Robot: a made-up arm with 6 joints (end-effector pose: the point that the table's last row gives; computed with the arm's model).
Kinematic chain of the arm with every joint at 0, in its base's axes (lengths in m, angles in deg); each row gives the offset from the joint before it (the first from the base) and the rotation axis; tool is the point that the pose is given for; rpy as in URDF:
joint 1: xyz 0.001 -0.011 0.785 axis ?
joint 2: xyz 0 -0.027 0.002 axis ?
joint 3: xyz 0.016 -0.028 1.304 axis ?
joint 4: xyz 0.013 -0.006 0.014 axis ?
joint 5: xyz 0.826 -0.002 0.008 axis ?
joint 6: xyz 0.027 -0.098 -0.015 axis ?
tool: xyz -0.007 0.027 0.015 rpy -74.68 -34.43 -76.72
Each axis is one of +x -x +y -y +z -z.
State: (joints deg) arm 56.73 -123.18 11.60 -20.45 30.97 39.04
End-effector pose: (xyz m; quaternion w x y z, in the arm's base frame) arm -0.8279 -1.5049 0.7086 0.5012 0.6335 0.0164 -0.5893
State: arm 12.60 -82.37 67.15 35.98 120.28 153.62
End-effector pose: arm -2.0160 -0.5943 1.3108 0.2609 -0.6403 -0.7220 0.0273
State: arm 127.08 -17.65 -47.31 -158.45 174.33 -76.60
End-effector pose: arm -0.2249 0.2191 1.6112 0.6728 0.1925 0.3505 -0.6225
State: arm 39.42 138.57 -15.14 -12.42 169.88 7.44
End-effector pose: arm 0.1800 -0.0372 -0.5765 0.5945 -0.5505 -0.1673 -0.5618
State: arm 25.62 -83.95 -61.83 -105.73 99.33 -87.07
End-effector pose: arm -0.4206 -0.2741 1.1555 0.4484 0.8646 0.2082 -0.0904
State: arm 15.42 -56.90 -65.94 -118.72 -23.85 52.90
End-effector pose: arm -0.2425 -0.0827 1.3432 0.8398 -0.3572 0.3733 -0.1666
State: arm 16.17 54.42 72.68 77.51 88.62 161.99
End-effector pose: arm 1.8039 0.4485 1.9386 0.7369 -0.4121 0.2323 0.4828
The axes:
joint 1: +z
joint 2: +y
joint 3: -y
joint 4: -x
joint 5: -y
joint 6: -x

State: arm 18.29 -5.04 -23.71 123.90 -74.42 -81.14
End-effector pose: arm 0.7142 0.2189 1.9170 0.0627 0.5652 -0.1267 0.8128
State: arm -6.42 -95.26 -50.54 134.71 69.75 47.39
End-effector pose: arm -0.7129 0.0710 1.3315 0.5435 0.1604 0.7927 0.2247
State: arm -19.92 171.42 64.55 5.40 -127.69 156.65
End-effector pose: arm -0.0713 -0.1739 -1.2781 0.8045 -0.0041 -0.1875 0.5636
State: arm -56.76 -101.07 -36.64 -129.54 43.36 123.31
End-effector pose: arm -0.4534 0.7062 1.3258 0.0316 -0.0632 0.3367 -0.9390
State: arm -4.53 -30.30 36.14 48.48 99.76 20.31
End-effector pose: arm -0.3890 -0.0654 2.7304 0.1187 -0.3196 0.6703 0.6591
